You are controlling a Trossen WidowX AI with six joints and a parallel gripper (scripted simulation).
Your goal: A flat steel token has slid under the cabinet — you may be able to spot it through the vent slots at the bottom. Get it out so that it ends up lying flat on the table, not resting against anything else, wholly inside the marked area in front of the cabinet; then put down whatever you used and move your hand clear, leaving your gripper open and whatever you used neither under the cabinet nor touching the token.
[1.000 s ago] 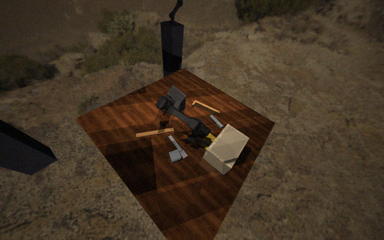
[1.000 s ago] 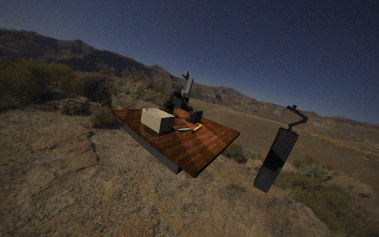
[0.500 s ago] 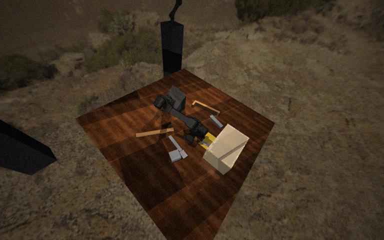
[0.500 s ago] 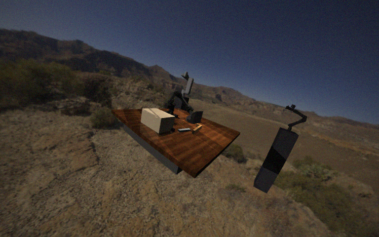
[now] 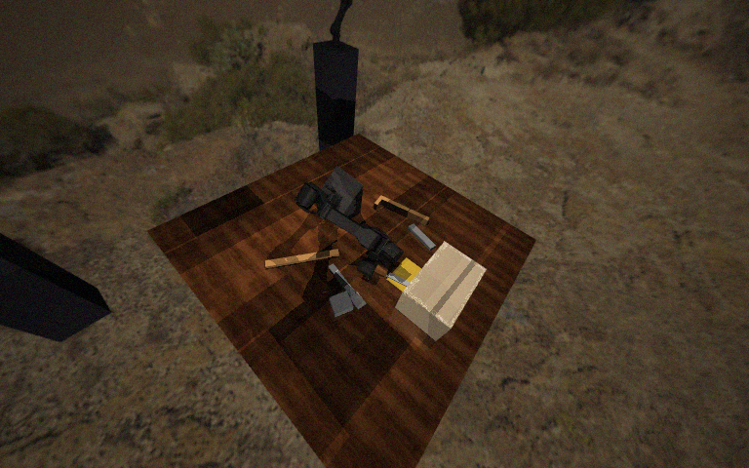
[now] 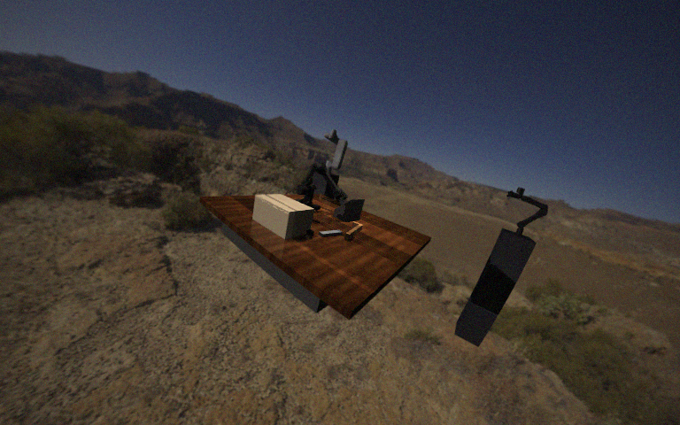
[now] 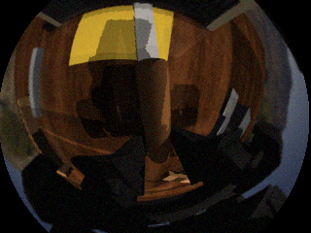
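Now: the grey scraper 15 cm to the right of my gripper tip and 1 cm ahead of it. From my gripper tip the other things lie so: steel token (28 cm ahead, 10 cm to the left); then wooden stick (23 cm behind, 18 cm to the right); then grey block (21 cm to the right, 3 cm ahead, 1 cm above).
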